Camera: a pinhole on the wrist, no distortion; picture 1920 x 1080 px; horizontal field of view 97.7 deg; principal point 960.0 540.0 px. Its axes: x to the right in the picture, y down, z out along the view. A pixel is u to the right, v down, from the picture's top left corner.
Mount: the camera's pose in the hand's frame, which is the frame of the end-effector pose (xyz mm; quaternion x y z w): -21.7 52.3 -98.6 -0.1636 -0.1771 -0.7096 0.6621
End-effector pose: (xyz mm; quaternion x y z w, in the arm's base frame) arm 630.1 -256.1 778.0 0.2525 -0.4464 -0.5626 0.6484
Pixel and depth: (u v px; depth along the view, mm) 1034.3 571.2 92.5
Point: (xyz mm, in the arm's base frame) 686.3 -219.1 839.4
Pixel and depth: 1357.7 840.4 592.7
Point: 173.1 -302.4 1152.3
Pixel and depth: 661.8 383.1 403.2
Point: 657.9 -50.2 1149.9
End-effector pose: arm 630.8 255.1 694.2 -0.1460 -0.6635 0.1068 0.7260
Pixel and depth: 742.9 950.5 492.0
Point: 383.8 709.4 792.5
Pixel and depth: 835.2 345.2 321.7
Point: 471.5 467.0 531.0
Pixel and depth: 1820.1 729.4 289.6
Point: 333.4 211.0 765.3
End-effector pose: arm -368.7 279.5 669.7 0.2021 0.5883 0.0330 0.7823
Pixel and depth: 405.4 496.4 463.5
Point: -119.7 721.2 922.6
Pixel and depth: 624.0 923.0 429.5
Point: -45.3 635.6 688.5
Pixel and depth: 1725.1 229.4 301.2
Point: -150.7 115.7 859.3
